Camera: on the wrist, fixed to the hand. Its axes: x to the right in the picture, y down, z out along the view.
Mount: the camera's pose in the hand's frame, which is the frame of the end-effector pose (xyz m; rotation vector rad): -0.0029 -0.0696 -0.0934 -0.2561 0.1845 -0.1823
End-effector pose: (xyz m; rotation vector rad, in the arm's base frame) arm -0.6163 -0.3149 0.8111 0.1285 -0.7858 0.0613
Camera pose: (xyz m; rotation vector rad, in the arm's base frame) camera -0.5457 -0.3710 0.7373 -0.0485 -0.5891 -0.1975
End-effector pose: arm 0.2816 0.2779 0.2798 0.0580 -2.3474 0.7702
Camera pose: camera 0.3540 0.2707 0.3708 0.0852 -2.2090 0.3670
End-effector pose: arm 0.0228 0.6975 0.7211 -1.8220 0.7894 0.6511
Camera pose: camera 0.0814 0.6306 0.7964 -2.1832 0.6720 0.4873
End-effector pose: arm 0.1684 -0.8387 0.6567 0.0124 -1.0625 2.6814
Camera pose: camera 0.1959 -0.7276 0.6348 -0.1738 -1.2688 2.3188
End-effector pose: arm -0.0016 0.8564 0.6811 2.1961 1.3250 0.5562
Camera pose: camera -0.1048 0.9011 0.7115 1.8323 1.4416 0.8237
